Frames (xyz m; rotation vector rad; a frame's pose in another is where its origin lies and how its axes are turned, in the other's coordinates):
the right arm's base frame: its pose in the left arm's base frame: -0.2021 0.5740 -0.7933 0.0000 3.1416 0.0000
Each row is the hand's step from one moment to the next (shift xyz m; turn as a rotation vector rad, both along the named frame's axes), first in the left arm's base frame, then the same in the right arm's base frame.
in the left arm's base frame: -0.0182 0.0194 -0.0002 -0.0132 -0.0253 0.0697
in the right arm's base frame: 0.0182 0.0194 0.0002 0.0132 -0.0253 -0.0697
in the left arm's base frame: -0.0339 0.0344 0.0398 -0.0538 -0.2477 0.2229
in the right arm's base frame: 0.0339 0.0344 -0.0398 0.0538 -0.2477 -0.2229
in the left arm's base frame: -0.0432 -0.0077 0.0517 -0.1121 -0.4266 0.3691
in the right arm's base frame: 0.0432 -0.0077 -0.0517 0.1121 -0.4266 -0.3691
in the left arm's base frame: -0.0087 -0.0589 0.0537 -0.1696 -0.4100 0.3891
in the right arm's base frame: 0.0087 -0.0589 -0.0537 0.1696 -0.4100 -0.3891
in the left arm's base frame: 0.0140 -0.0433 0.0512 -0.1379 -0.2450 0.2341
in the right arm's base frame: -0.0140 -0.0433 -0.0512 0.1379 -0.2450 -0.2341
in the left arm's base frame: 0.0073 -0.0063 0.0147 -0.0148 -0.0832 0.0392
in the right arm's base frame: -0.0073 -0.0063 -0.0147 0.0148 -0.0832 -0.0392
